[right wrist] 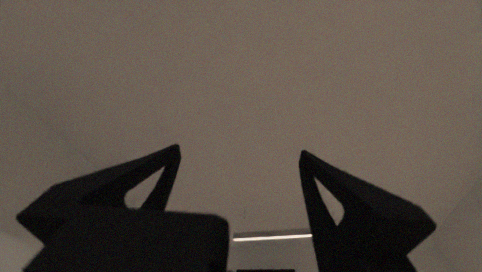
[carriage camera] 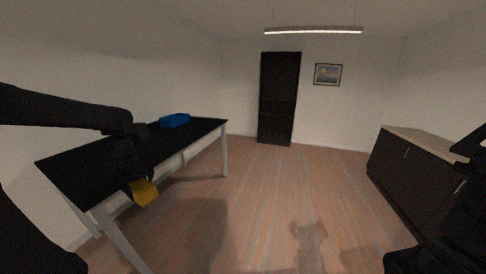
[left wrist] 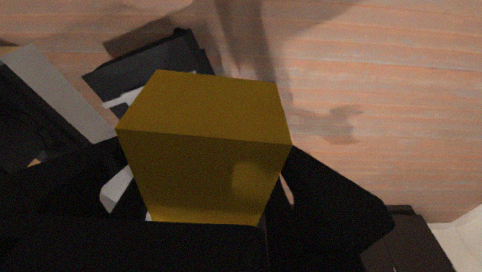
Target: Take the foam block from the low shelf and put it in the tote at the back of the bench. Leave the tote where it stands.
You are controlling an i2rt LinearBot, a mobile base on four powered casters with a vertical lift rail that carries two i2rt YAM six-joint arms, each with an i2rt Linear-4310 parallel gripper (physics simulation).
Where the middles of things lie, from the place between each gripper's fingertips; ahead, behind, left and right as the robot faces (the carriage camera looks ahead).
Labels:
My left gripper is now 2 cm below the yellow foam block (left wrist: 209, 149) and 1 cm to the left of it.
Right now my right hand is 660 mm to the right of the yellow foam block, 330 mm above it and 230 mm short of it.

